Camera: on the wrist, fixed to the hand. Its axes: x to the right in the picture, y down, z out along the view.
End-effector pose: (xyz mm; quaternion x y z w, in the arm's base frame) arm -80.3 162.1 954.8 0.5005 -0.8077 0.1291 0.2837
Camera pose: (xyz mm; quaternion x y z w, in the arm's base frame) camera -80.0 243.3 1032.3 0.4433 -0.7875 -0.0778 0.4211
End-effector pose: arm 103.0 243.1 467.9 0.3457 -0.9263 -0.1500 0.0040
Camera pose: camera 97.5 255.2 579.3 0.3739 -0.8445 -0.3693 0.1030
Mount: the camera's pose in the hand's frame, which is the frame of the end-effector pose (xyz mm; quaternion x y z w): -14.3 43.4 -102.5 -0.2495 0.0205 -0.0404 0.9673
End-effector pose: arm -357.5 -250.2 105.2 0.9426 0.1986 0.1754 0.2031
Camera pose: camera -398.8 -260.9 209.0 0.8495 0.1906 0.2303 0.4347
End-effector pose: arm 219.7 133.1 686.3 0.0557 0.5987 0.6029 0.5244
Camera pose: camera 130.3 66.7 699.8 -0.1135 0.4417 0.7125 0.5332
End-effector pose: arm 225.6 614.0 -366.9 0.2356 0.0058 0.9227 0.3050
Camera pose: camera 166.4 584.2 -457.5 0.1327 -0.2088 0.8865 0.3910
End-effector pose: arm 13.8 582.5 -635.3 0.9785 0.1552 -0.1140 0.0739
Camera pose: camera 35.0 556.0 -528.3 0.9241 0.2196 -0.0545 0.3078
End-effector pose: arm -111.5 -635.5 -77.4 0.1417 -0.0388 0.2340 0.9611
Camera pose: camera -143.3 -575.1 -166.5 -0.1060 -0.0705 0.1807 0.9753
